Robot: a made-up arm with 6 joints. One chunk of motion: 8 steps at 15 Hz.
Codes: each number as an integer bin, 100 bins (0 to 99) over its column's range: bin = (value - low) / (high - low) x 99, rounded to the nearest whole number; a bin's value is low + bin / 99 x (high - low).
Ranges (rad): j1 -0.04..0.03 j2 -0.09..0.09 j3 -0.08..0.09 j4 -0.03..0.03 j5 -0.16..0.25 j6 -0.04..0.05
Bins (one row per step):
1: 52 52 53 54 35 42
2: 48 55 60 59 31 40
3: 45 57 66 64 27 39
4: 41 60 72 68 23 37
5: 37 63 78 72 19 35
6: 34 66 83 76 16 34
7: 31 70 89 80 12 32
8: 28 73 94 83 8 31
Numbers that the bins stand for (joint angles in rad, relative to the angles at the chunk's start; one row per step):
1: -0.0032 0.0045 0.0110 0.0027 -0.0151 -0.0018
2: -0.0061 0.0100 0.0230 0.0058 -0.0316 -0.0036
3: -0.0082 0.0136 0.0333 0.0088 -0.0482 -0.0045
4: -0.0110 0.0191 0.0436 0.0112 -0.0647 -0.0064
5: -0.0138 0.0245 0.0539 0.0136 -0.0813 -0.0082
6: -0.0160 0.0300 0.0625 0.0161 -0.0937 -0.0091
7: -0.0181 0.0373 0.0728 0.0185 -0.1103 -0.0109
8: -0.0202 0.0427 0.0814 0.0203 -0.1269 -0.0118

